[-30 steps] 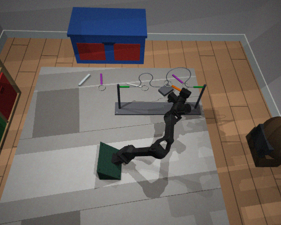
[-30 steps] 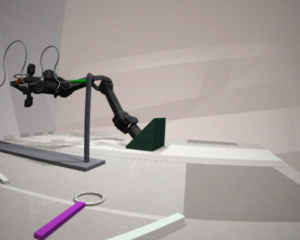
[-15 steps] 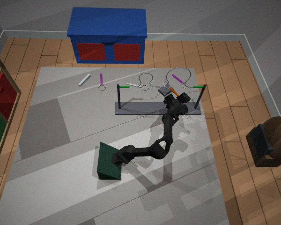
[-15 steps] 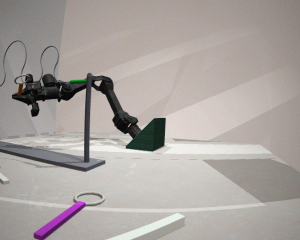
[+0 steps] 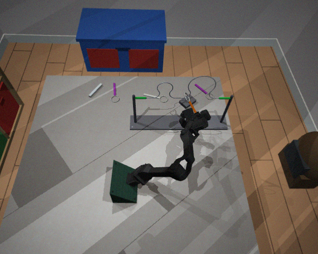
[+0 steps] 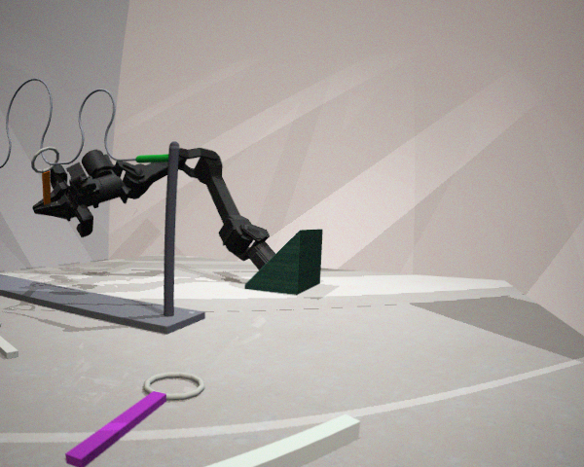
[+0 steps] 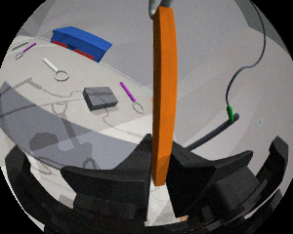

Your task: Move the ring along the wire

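The ring with orange handle lies 1 cm ahead of my gripper tip, 6 cm to the left of it and 7 cm above it. The rest, counted from my gripper tip: white-handled ring: 22 cm ahead, 26 cm to the left, 16 cm below; grey box: 21 cm ahead, 5 cm to the left, 16 cm below; purple-handled ring: 22 cm ahead, 57 cm to the left, 16 cm below.
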